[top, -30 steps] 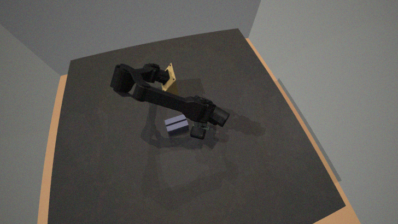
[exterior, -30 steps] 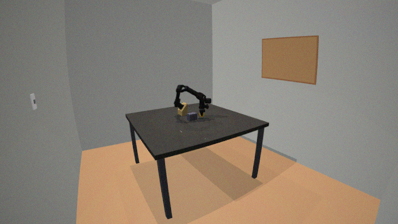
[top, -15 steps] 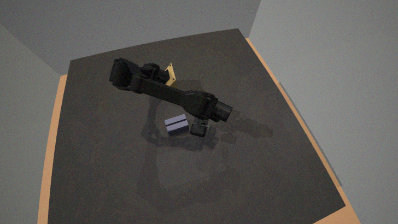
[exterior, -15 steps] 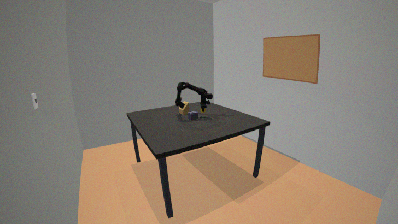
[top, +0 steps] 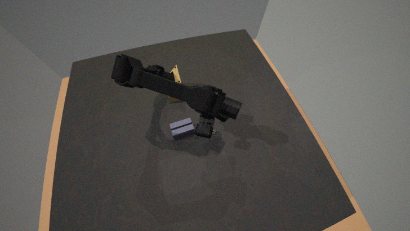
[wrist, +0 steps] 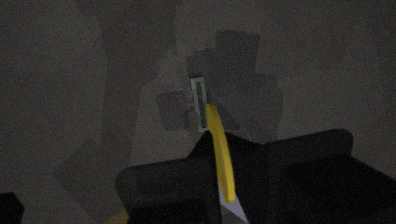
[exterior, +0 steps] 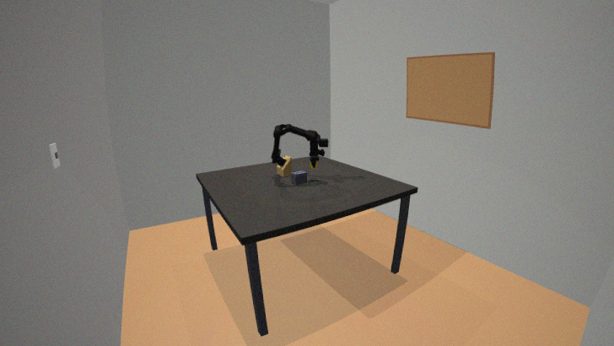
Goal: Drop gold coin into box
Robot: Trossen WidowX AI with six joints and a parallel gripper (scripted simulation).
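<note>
My gripper tip is now 2 cm below the gold coin.
</note>
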